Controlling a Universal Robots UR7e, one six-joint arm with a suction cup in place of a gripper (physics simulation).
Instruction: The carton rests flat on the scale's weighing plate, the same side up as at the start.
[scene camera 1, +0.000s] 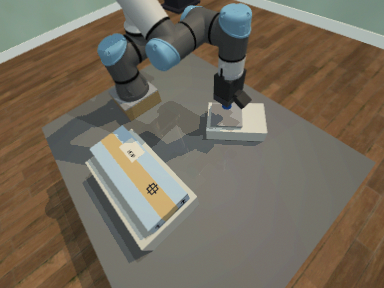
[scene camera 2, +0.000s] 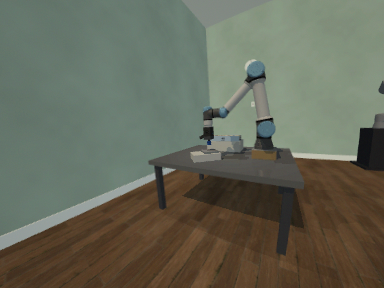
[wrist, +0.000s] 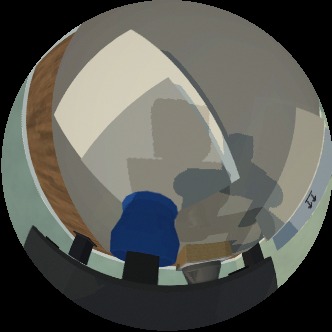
Labels:
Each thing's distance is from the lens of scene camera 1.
light blue carton (scene camera 1: 154, 196): 50 cm
cream scale (scene camera 1: 248, 124): 72 cm
large cream box (scene camera 1: 147, 241): 54 cm
The marked spots on the cream scale and the large cream box are 53 cm apart.

